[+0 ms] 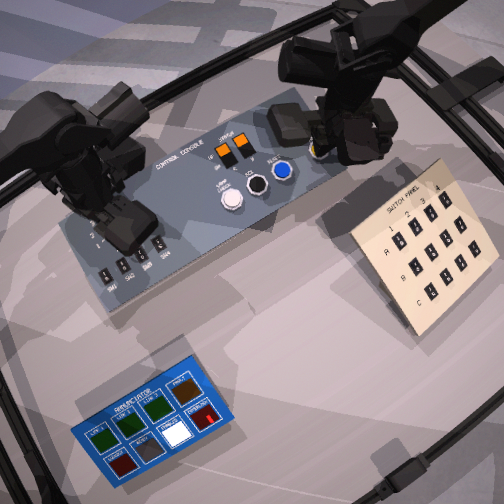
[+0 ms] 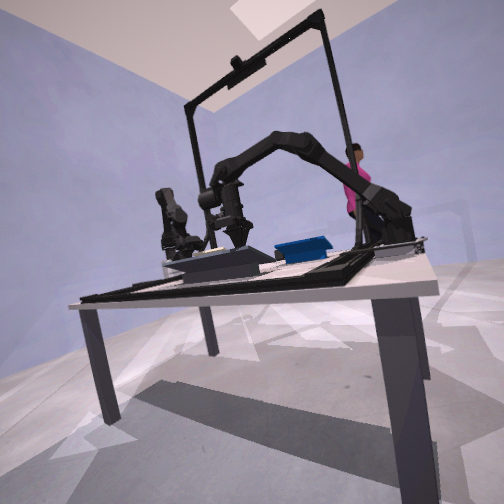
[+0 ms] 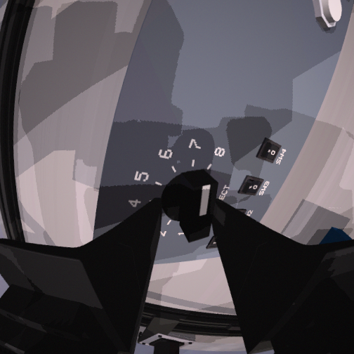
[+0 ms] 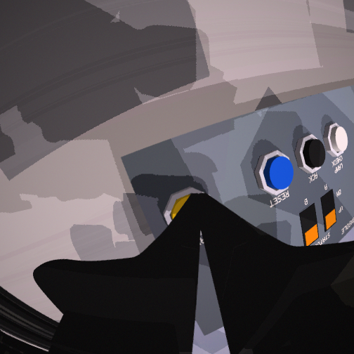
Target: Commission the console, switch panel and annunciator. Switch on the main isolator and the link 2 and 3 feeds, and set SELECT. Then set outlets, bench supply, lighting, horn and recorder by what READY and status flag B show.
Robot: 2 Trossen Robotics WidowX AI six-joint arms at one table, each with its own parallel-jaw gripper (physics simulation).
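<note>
The grey control console (image 1: 200, 220) (image 2: 220, 260) (image 3: 228, 70) (image 4: 228, 147) lies at the back of the table. My left gripper (image 1: 117, 225) (image 2: 239, 235) (image 3: 186, 204) is at its left end, shut on the black SELECT knob (image 3: 180, 201), which has a white pointer mark. Numbers 4 to 8 show around the dial. My right gripper (image 1: 322, 144) (image 2: 182, 245) (image 4: 197, 199) is shut and empty, with its tips just over the yellow button (image 1: 314, 150) (image 4: 178, 205) at the console's right end. The beige switch panel (image 1: 375, 240) lies at the right. The blue annunciator (image 1: 80, 431) (image 2: 302, 248) lies at the front left.
On the console are two orange status flags (image 1: 223, 150), a white button (image 1: 232, 198), a black button (image 1: 257, 184), a blue RESET button (image 1: 282, 170) and a row of small switches (image 1: 105, 276). One annunciator lamp (image 1: 176, 434) glows white. A black frame (image 1: 450, 115) rims the table.
</note>
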